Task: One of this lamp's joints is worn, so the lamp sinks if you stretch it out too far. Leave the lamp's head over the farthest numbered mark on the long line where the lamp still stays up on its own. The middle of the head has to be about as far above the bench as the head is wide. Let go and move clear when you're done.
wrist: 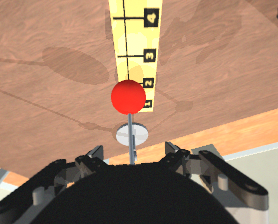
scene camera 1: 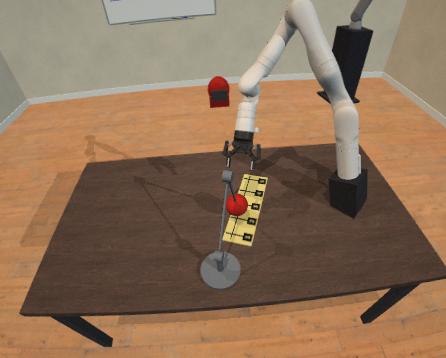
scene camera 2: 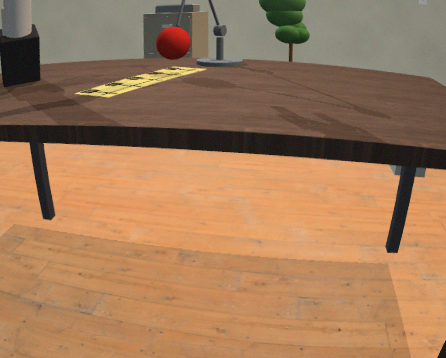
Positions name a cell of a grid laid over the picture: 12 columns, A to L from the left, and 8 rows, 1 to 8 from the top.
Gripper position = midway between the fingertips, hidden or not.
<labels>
My gripper shows in the wrist view (F6) and in scene camera 1 (G4); in scene camera 2 it is out of frame.
</labels>
